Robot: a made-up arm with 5 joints.
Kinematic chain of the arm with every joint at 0, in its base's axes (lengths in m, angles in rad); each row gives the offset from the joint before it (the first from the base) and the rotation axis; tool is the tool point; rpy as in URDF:
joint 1: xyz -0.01 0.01 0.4 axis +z
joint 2: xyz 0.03 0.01 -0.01 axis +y
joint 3: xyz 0.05 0 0.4 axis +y
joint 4: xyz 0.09 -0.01 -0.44 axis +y
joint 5: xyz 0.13 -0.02 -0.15 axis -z
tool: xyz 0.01 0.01 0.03 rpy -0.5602 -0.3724 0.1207
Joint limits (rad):
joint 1: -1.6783..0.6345
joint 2: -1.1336..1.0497
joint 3: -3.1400..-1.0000
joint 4: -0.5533..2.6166
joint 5: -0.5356..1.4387
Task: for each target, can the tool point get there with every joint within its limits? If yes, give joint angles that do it. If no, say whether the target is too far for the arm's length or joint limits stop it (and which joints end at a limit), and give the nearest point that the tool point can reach.
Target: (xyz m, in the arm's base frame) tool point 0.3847 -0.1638 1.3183
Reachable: yes | joints -0.3874 0.1706 -2.4600 0.0801 0.1719
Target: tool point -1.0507 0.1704 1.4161
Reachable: no: too far | nearest point -0.7265 0.1204 1.1053 | short by 0.452 m
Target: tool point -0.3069 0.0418 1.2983
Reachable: yes | joints -0.1628 -0.8500 -2.3736 1.3123 0.5520
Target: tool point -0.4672 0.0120 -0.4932
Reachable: no: joint limits stop it (at a limit: joint 1, joint 2, joint 3, joint 5) | nearest point -0.0773 -0.3473 -0.0492 | short by 0.692 m
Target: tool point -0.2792 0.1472 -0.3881
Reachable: no: joint limits stop it (at a limit: joint 1, joint 2, joint 3) | nearest point -0.0722 -0.3132 -0.0186 | short by 0.626 m
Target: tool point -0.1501 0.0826 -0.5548
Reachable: no: joint limits stop it (at a limit: joint 1, joint 2, joint 3) | nearest point -0.0711 -0.3381 -0.0442 | short by 0.666 m
